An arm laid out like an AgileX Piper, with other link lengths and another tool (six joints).
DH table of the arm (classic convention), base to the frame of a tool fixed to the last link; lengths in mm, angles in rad. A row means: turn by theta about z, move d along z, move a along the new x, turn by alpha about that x. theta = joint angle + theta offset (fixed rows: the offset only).
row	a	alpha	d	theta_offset
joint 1	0	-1.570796	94.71	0
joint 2	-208.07	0	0	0.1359
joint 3	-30.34	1.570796	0	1.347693
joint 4	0	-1.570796	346.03	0
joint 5	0	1.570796	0	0
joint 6	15.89	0.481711	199.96	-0.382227
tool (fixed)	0	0	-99.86	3.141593
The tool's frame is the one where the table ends.
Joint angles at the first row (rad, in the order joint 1, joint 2, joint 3, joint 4, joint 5, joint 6):
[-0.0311, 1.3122, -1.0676, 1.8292, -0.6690, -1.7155]
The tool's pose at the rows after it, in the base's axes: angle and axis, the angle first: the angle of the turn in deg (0 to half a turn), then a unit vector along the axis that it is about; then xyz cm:
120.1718 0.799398 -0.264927 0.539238 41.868 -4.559 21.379
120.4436 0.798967 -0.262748 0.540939 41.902 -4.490 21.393
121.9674 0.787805 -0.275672 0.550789 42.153 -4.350 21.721
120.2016 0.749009 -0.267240 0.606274 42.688 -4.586 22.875
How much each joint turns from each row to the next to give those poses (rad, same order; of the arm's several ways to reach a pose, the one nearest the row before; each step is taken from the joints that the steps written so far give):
[0.0000, 0.0001, -0.0001, 0.0000, 0.0053, 0.0000]
[0.0000, 0.0000, 0.0000, 0.0000, 0.0068, 0.0000]
[0.0000, 0.0000, 0.0001, -0.0290, 0.0150, 0.0599]
[-0.0003, 0.0002, 0.0000, -0.2023, 0.0213, 0.1425]

